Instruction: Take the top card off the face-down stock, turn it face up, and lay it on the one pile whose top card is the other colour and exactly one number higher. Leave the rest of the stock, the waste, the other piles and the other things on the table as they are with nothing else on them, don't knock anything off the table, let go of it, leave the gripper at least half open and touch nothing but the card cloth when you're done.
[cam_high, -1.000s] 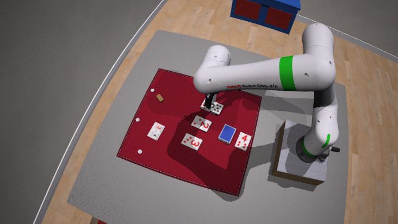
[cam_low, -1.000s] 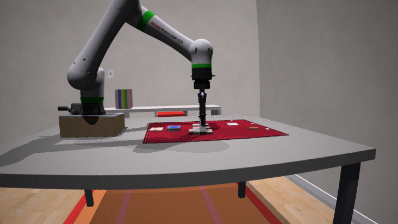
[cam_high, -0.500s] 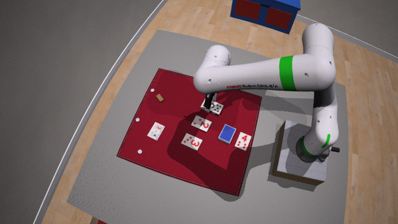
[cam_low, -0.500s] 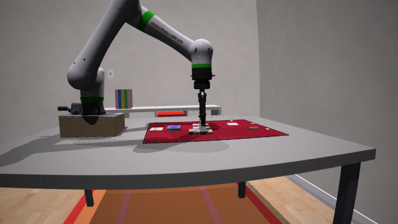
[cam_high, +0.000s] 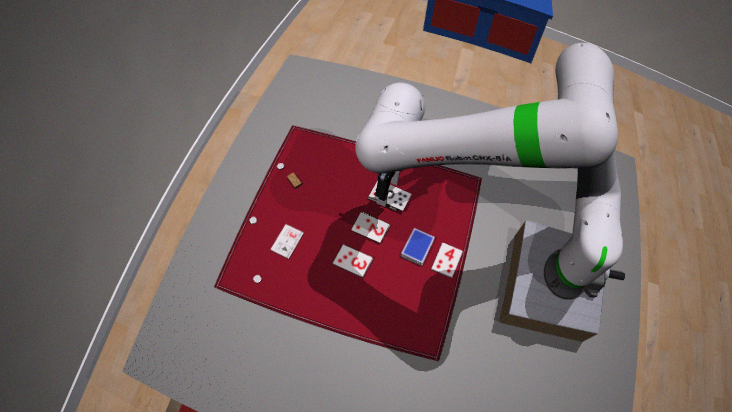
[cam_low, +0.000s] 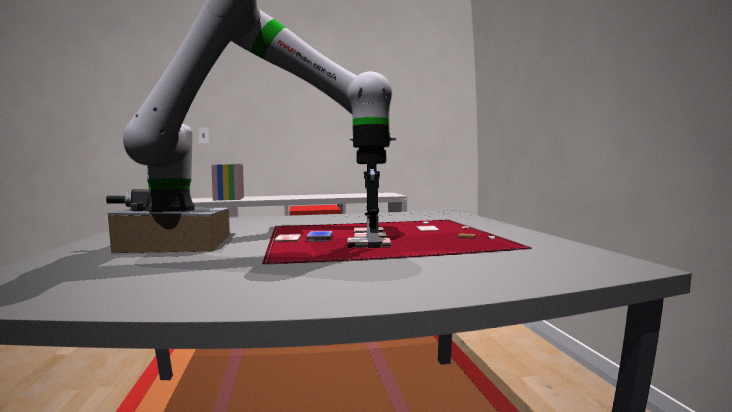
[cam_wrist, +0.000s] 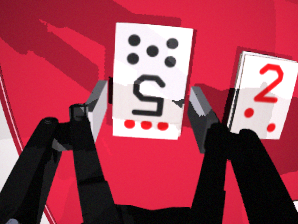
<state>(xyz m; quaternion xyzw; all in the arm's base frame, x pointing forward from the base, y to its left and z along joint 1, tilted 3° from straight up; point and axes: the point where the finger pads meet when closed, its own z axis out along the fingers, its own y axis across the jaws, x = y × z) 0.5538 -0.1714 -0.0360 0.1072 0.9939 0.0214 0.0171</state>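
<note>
My hand is 20 mm past the black 5 card and 30 mm above it. Round my hand: red card cloth 60 mm ahead, 130 mm to the left, 60 mm below; then brown block 280 mm ahead, 20 mm to the left, 40 mm below.
</note>
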